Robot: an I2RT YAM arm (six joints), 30 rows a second.
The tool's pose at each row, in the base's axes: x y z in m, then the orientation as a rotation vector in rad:
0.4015, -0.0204, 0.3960, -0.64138, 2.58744, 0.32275
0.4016, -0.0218, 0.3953, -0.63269, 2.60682, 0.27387
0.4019, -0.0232, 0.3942, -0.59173, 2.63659, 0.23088
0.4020, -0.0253, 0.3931, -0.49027, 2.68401, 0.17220
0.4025, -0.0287, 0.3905, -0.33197, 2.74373, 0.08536
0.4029, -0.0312, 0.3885, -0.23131, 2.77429, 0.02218
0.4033, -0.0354, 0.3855, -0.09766, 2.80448, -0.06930
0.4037, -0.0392, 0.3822, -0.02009, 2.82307, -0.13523
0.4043, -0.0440, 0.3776, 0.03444, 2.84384, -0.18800
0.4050, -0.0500, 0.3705, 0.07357, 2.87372, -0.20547
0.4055, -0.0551, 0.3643, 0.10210, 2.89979, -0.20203
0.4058, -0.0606, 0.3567, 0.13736, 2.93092, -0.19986
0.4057, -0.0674, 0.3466, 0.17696, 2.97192, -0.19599
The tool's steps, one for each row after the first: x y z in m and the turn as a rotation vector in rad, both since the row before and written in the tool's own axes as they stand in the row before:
0.0008, -0.0013, 0.0002, 0.03401, 0.01971, 0.00229
0.0008, -0.0015, 0.0007, 0.03478, 0.02157, 0.02723
0.0012, -0.0020, 0.0005, 0.05423, 0.02815, 0.06892
0.0017, -0.0035, 0.0019, 0.07998, 0.03875, 0.10486
0.0009, -0.0026, 0.0017, 0.05555, 0.02347, 0.06408
0.0013, -0.0042, 0.0028, 0.07826, 0.02839, 0.08259
0.0010, -0.0036, 0.0034, 0.05352, 0.02214, 0.04577
0.0010, -0.0043, 0.0050, 0.04125, 0.02556, 0.03068
0.0013, -0.0050, 0.0077, 0.01478, 0.03310, 0.02271
0.0010, -0.0042, 0.0068, -0.00044, 0.02794, 0.01739
0.0012, -0.0044, 0.0082, 0.00091, 0.03384, 0.02099
0.0016, -0.0055, 0.0108, 0.00009, 0.04435, 0.02252

